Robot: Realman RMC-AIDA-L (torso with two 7-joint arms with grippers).
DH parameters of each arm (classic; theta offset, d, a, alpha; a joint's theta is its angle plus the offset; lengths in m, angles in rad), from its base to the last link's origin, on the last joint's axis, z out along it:
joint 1: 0 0.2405 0 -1.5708
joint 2: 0 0 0 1.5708
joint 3: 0 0.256 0 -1.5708
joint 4: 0 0 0 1.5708
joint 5: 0 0.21 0 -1.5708
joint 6: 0 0 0 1.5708
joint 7: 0 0.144 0 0
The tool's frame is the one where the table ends.
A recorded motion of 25 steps. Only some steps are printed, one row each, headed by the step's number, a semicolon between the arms.
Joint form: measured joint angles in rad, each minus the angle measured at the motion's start. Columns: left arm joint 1, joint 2, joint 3, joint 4, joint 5, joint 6, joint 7; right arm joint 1, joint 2, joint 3, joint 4, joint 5, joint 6, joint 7.
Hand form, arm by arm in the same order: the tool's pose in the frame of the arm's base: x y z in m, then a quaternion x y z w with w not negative. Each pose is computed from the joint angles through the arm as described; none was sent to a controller.
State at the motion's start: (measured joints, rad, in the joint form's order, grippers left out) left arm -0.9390 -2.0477 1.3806 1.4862 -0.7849 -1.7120 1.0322; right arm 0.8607 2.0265 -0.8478 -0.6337 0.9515 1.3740 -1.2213
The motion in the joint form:
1: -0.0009 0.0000 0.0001 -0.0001 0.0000 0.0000 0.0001; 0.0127 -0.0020 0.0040 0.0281 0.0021 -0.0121 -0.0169
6: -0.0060 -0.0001 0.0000 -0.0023 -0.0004 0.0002 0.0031; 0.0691 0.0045 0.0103 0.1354 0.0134 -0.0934 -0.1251
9: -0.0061 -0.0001 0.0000 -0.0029 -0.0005 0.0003 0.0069; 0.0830 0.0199 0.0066 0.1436 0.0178 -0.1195 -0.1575
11: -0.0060 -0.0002 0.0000 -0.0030 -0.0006 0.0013 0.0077; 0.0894 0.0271 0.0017 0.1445 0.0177 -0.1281 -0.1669
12: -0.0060 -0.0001 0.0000 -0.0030 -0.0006 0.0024 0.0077; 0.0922 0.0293 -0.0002 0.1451 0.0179 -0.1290 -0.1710
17: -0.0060 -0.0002 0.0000 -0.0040 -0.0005 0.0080 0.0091; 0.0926 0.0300 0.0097 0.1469 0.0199 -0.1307 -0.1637
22: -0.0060 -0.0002 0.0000 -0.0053 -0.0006 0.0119 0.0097; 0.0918 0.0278 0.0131 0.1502 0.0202 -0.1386 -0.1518
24: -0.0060 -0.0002 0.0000 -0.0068 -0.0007 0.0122 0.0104; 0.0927 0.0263 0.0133 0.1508 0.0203 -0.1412 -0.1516
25: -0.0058 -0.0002 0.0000 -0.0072 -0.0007 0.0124 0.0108; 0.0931 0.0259 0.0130 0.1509 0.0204 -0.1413 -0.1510
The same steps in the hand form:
1: -0.0192 0.3590 0.0119 -0.98479 0.09801 0.11722 0.08273; 0.1789 0.4133 -0.0141 -0.94326 0.29986 0.11103 0.08953
6: -0.0177 0.3592 0.0116 -0.98452 0.10115 0.11717 0.08221; 0.1710 0.4195 -0.0328 -0.95260 0.26675 0.11092 0.09538
9: -0.0177 0.3593 0.0116 -0.98436 0.10285 0.11733 0.08184; 0.1644 0.4206 -0.0405 -0.95676 0.24949 0.11220 0.09884
11: -0.0176 0.3593 0.0115 -0.98433 0.10323 0.11702 0.08209; 0.1611 0.4207 -0.0441 -0.95881 0.24206 0.11107 0.09873
12: -0.0175 0.3595 0.0116 -0.98432 0.10331 0.11673 0.08256; 0.1597 0.4205 -0.0453 -0.95979 0.23875 0.11070 0.09768
17: -0.0172 0.3601 0.0114 -0.98426 0.10400 0.11529 0.08444; 0.1594 0.4212 -0.0449 -0.95740 0.24532 0.11579 0.09902
22: -0.0170 0.3606 0.0113 -0.98427 0.10406 0.11432 0.08558; 0.1609 0.4224 -0.0439 -0.95470 0.25360 0.11692 0.10281
24: -0.0173 0.3607 0.0111 -0.98431 0.10384 0.11443 0.08522; 0.1609 0.4232 -0.0433 -0.95455 0.25355 0.11672 0.10456
25: -0.0174 0.3607 0.0111 -0.98431 0.10380 0.11445 0.08516; 0.1608 0.4233 -0.0432 -0.95453 0.25360 0.11662 0.10465

